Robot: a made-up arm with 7 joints. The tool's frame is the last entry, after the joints.
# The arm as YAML. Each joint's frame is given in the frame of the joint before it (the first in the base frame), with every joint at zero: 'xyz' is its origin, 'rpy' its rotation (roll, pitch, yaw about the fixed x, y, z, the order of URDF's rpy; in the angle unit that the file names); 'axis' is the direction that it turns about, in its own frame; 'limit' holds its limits. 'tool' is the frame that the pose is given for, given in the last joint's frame.
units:
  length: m
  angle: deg
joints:
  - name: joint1
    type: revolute
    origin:
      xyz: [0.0, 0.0, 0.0]
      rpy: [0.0, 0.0, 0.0]
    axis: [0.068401, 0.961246, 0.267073]
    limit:
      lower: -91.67
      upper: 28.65
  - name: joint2
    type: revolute
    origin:
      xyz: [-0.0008, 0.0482, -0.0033]
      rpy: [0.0, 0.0, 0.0]
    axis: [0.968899, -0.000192, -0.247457]
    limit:
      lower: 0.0
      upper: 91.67
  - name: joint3
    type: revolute
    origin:
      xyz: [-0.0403, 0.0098, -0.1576]
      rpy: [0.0, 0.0, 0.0]
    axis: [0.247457, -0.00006, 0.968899]
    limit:
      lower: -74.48
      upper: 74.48
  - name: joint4
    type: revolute
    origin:
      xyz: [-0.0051, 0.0, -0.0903]
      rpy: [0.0, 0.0, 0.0]
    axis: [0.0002, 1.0, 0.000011]
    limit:
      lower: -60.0
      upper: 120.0
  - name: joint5
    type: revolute
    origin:
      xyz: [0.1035, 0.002, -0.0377]
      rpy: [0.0, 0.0, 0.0]
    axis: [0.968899, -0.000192, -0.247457]
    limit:
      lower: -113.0
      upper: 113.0
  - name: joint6
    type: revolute
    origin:
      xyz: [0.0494, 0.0, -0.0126]
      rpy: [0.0, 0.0, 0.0]
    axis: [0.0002, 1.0, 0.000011]
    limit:
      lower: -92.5
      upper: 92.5
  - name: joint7
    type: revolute
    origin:
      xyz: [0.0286, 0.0, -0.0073]
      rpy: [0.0, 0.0, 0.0]
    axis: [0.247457, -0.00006, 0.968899]
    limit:
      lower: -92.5
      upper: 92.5
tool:
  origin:
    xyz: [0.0, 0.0, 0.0]
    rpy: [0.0, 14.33, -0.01]
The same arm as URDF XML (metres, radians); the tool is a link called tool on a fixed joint. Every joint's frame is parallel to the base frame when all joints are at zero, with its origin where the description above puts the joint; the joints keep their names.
<robot name="arm">
<joint name="tool_joint" type="fixed"><parent link="link7"/><child link="tool"/><origin xyz="0.0000 0.0000 0.0000" rpy="0.0000 0.2501 -0.0002"/></joint>
<joint name="joint7" type="revolute"><parent link="link6"/><child link="link7"/><origin xyz="0.0286 0.0000 -0.0073" rpy="0.0000 0.0000 0.0000"/><axis xyz="0.247497 -0.0001 0.968889"/><limit lower="-1.6144" upper="1.6144"/></joint>
<joint name="joint6" type="revolute"><parent link="link5"/><child link="link6"/><origin xyz="0.0494 0.0000 -0.0126" rpy="0.0000 0.0000 0.0000"/><axis xyz="0.0002 1 0"/><limit lower="-1.6144" upper="1.6144"/></joint>
<joint name="joint5" type="revolute"><parent link="link4"/><child link="link5"/><origin xyz="0.1035 0.0020 -0.0377" rpy="0.0000 0.0000 0.0000"/><axis xyz="0.968889 -0.0002 -0.247497"/><limit lower="-1.9722" upper="1.9722"/></joint>
<joint name="joint4" type="revolute"><parent link="link3"/><child link="link4"/><origin xyz="-0.0051 0.0000 -0.0903" rpy="0.0000 0.0000 0.0000"/><axis xyz="0.0002 1 0"/><limit lower="-1.0472" upper="2.0944"/></joint>
<joint name="joint3" type="revolute"><parent link="link2"/><child link="link3"/><origin xyz="-0.0403 0.0098 -0.1576" rpy="0.0000 0.0000 0.0000"/><axis xyz="0.247497 -0.0001 0.968889"/><limit lower="-1.2999" upper="1.2999"/></joint>
<joint name="joint2" type="revolute"><parent link="link1"/><child link="link2"/><origin xyz="-0.0008 0.0482 -0.0033" rpy="0.0000 0.0000 0.0000"/><axis xyz="0.968889 -0.0002 -0.247497"/><limit lower="0.0000" upper="1.5999"/></joint>
<joint name="joint1" type="revolute"><parent link="base"/><child link="link1"/><origin xyz="0.0000 0.0000 0.0000" rpy="0.0000 0.0000 0.0000"/><axis xyz="0.068403 0.961235 0.26711"/><limit lower="-1.5999" upper="0.5000"/></joint>
<link name="base"/>
<link name="link1"/>
<link name="link2"/>
<link name="link3"/>
<link name="link4"/>
<link name="link5"/>
<link name="link6"/>
<link name="link7"/>
<link name="tool"/>
</robot>

